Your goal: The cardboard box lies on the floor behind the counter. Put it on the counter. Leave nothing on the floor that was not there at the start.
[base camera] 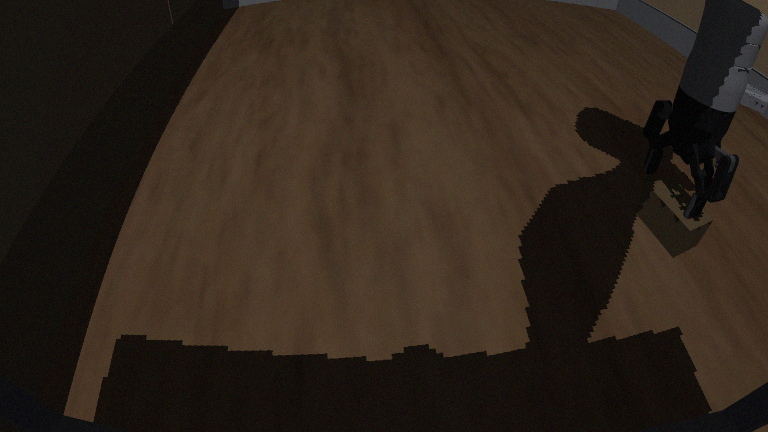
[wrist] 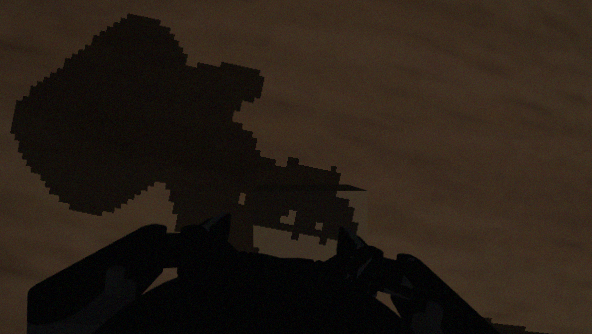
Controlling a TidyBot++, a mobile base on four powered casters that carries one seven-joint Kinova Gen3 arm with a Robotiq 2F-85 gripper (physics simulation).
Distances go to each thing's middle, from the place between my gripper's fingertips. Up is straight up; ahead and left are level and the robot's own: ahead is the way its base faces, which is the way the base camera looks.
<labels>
My gripper is now 2 cm past the cardboard box [wrist: 289,220], 2 cm above it and 1 cm to the left of it.
</labels>
